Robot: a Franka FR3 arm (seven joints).
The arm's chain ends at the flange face. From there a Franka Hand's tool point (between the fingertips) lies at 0.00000 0.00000 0.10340 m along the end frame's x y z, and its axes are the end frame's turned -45 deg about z.
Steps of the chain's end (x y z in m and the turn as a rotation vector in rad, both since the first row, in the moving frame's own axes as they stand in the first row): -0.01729 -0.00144 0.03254 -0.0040 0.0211 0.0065; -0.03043 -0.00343 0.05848 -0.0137 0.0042 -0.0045; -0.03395 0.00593 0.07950 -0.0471 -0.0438 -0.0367; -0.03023 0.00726 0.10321 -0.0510 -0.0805 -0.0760
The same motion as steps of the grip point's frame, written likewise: -0.00996 -0.01141 0.03252 -0.0177 0.0121 0.0065; -0.01978 -0.02263 0.05847 -0.0127 -0.0067 -0.0045; -0.03484 -0.01945 0.07929 -0.0023 -0.0643 -0.0367; -0.03618 -0.01803 0.10274 0.0209 -0.0930 -0.0760
